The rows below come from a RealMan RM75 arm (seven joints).
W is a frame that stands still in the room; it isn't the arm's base.
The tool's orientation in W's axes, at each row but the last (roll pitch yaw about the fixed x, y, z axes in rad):
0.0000, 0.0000, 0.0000
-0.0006, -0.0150, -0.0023
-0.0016, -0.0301, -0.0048
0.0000, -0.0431, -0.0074
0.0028, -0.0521, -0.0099
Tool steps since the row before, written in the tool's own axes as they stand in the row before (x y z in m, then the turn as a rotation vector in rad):
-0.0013, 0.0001, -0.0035, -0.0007, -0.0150, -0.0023
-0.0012, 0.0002, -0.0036, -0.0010, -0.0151, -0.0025
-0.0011, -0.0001, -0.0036, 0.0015, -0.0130, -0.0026
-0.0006, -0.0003, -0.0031, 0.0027, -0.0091, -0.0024
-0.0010, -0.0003, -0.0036, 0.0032, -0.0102, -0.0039
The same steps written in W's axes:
-0.0013, 0.0001, -0.0035, -0.0007, -0.0150, -0.0023
-0.0011, 0.0002, -0.0036, -0.0010, -0.0151, -0.0025
-0.0010, -0.0001, -0.0036, 0.0015, -0.0130, -0.0025
-0.0005, -0.0003, -0.0031, 0.0027, -0.0091, -0.0023
-0.0008, -0.0003, -0.0036, 0.0033, -0.0102, -0.0038

